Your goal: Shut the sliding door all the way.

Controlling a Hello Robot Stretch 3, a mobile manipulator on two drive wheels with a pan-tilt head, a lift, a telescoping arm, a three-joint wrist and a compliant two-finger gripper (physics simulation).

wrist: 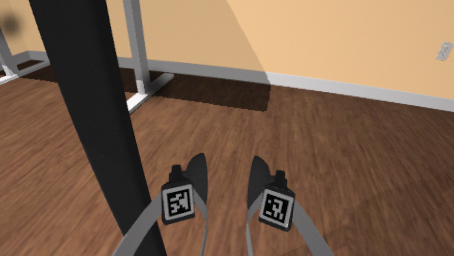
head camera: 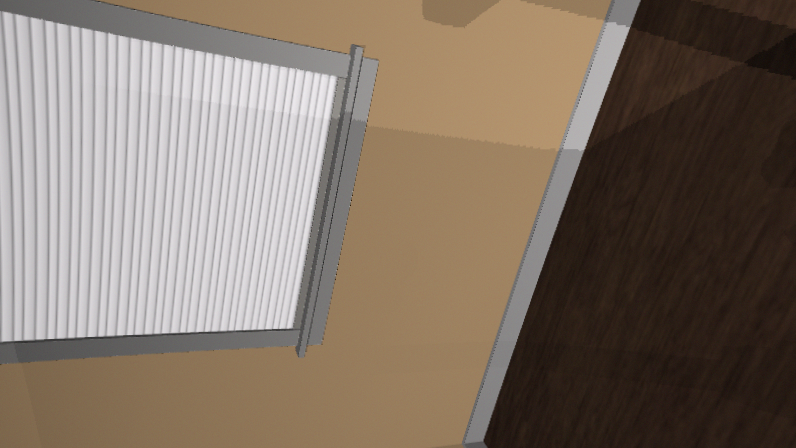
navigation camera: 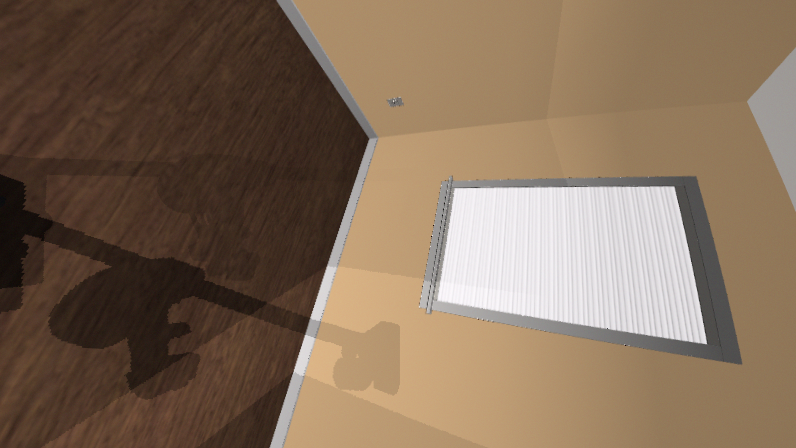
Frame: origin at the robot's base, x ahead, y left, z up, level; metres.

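Seen in the pictures: gripper, fingertip midpoint: (wrist: 227, 172).
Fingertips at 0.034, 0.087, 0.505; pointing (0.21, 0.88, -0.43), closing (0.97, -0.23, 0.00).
Observation:
A point is followed by its place in that frame, as x, y, z.
The sliding door does not show in any of the views. My gripper (wrist: 227, 172) @[0.034, 0.087, 0.505] is in the lower middle of the wrist view, above the wooden floor. Its two dark fingertips stand apart with floor showing between them, so it is open and empty. The gripper does not show in the head or navigation views.
A grey-framed window with a white pleated blind (head camera: 167, 194) @[1.564, -0.059, 1.227] (navigation camera: 568, 256) @[1.556, -0.077, 1.514] is on the tan wall (head camera: 434, 222) @[1.583, -0.029, 0.463] (navigation camera: 389, 222) @[1.622, 0.057, 0.416]. A black upright (wrist: 95, 110) stands left of the gripper, with a white metal leg (wrist: 137, 45) @[-0.224, 1.270, 0.329] behind. Wall outlets (navigation camera: 394, 101) @[1.642, 0.958, 0.399] (wrist: 444, 51) @[1.652, 0.957, 0.399] show.

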